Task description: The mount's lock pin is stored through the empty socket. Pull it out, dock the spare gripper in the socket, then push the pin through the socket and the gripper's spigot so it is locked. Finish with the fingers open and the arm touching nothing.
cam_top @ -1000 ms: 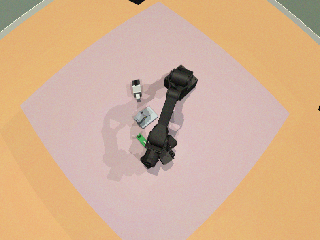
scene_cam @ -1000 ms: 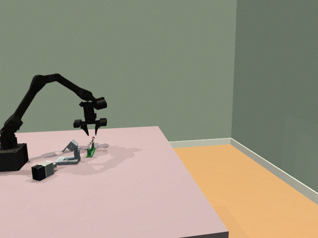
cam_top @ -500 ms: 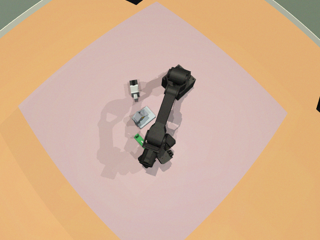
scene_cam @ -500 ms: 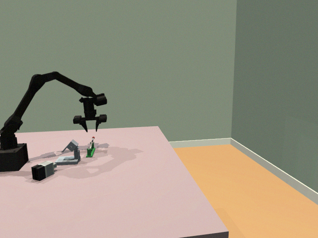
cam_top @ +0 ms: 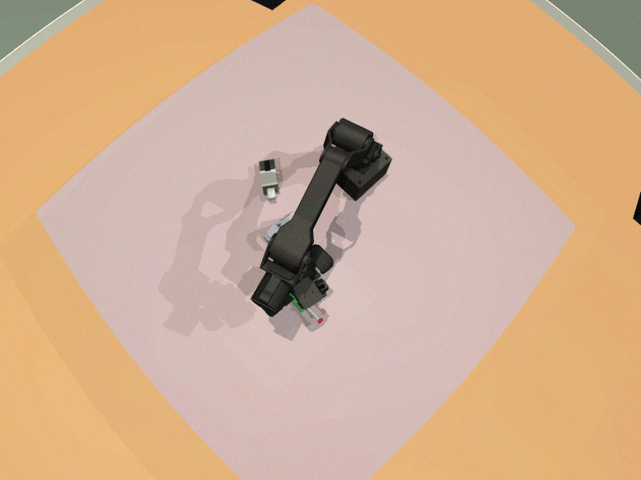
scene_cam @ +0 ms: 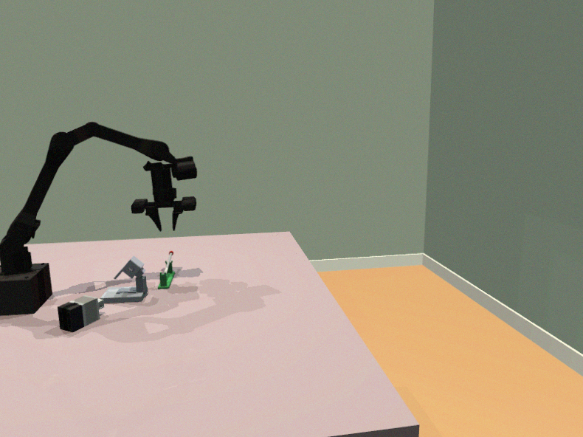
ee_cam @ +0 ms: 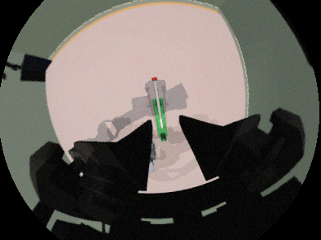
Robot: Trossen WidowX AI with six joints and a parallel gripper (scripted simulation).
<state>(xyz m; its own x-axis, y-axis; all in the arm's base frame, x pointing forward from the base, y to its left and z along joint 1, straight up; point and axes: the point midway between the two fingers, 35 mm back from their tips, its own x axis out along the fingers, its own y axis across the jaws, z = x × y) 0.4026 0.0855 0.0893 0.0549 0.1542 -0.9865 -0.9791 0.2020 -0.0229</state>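
The green holder lies 1 cm behind my gripper tip, 4 cm to the right of it and 12 cm below it. From my gripper tip the other things lie so: spare gripper (22 cm behind, 27 cm to the right, 12 cm below); then mount (11 cm behind, 14 cm to the right, 9 cm below).
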